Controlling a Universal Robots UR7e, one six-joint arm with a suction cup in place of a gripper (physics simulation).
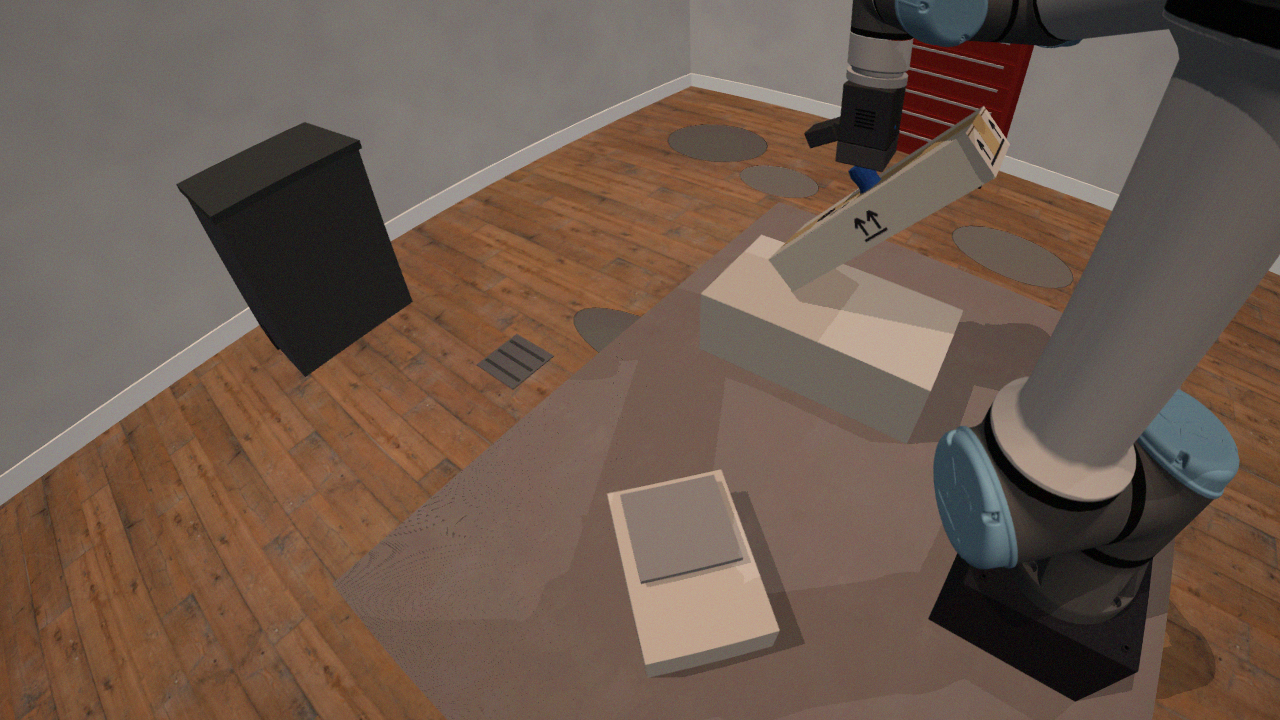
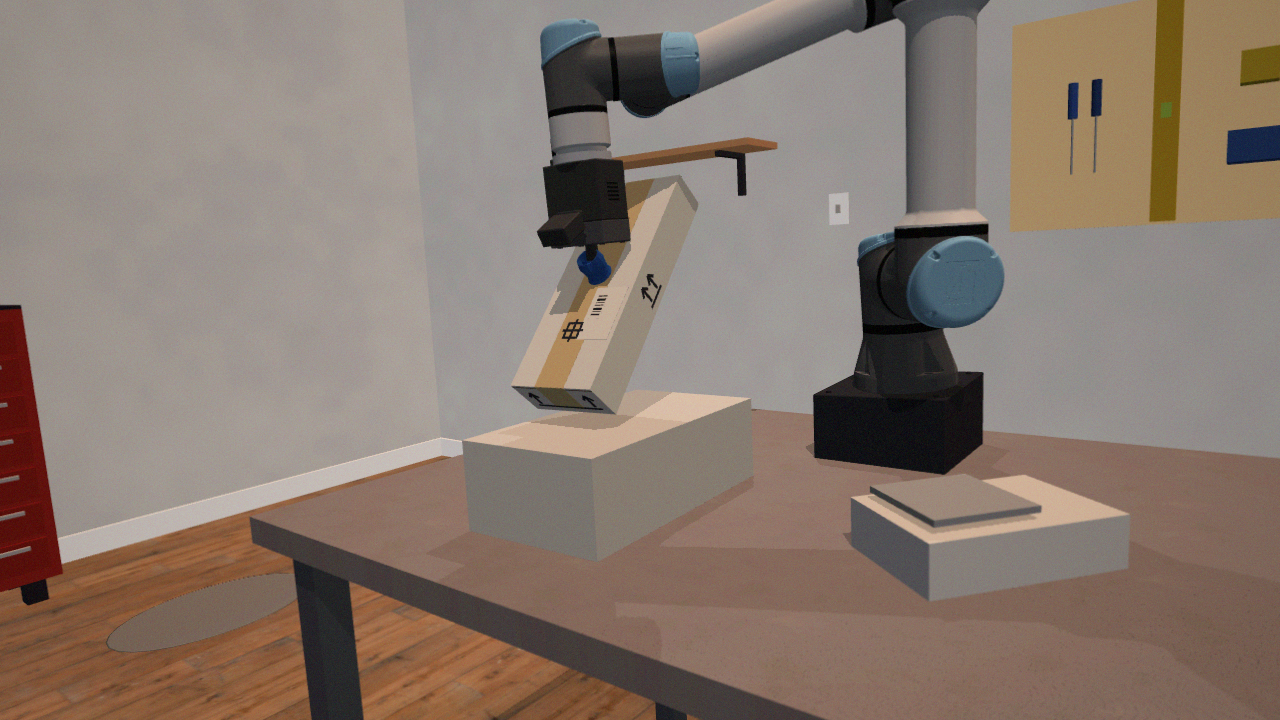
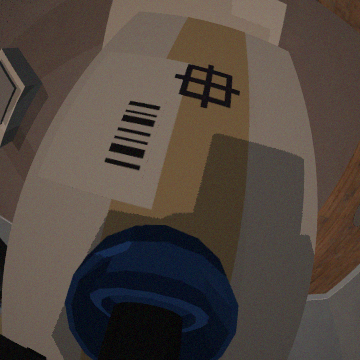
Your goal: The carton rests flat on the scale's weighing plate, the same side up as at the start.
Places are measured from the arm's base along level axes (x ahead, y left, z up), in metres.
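Pixels of known places: hand, its tool point: [image 1: 861, 189] [image 2: 595, 281] [image 3: 162, 235]; arm's base, origin of its link: [image 1: 1066, 559] [image 2: 905, 383].
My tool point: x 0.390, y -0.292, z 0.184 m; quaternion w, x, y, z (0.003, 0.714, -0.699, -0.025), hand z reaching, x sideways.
Note:
Ahead of a thing's pixels: the offset from my tool point to its top centre. Level surfaces: height alone.
The carton [image 1: 921, 201] [image 2: 637, 331] [image 3: 280, 100], pale with a tan tape strip, a barcode label and arrow marks, hangs steeply tilted from my blue suction cup [image 1: 864, 181] [image 2: 595, 271] [image 3: 155, 285]. The cup is bent over on the taped top face. The carton's low end is just over the pale block @(0.001 m back, 0.025 m left, 0.178 m down) [image 1: 805, 362] [image 2: 537, 492] [image 3: 125, 22]; whether it touches is hard to tell. Its other end points up. The scale @(0.006 m back, 0.468 m left, 0.222 m down) [image 1: 707, 622] [image 2: 1029, 550] stands apart on the table, with its grey weighing plate @(0.020 m ahead, 0.443 m left, 0.222 m down) [image 1: 684, 528] [image 2: 953, 498] bare.
The table @(0.291 m down) [image 1: 501, 573] [image 2: 769, 644] carries the block, the scale and the arm's black base [image 1: 1029, 631] [image 2: 895, 429]. A dark cabinet [image 1: 313, 259] stands by the wall. A red drawer cabinet [image 1: 966, 80] [image 2: 26, 447] stands beyond the table. A wooden shelf [image 2: 698, 152] is on the wall.

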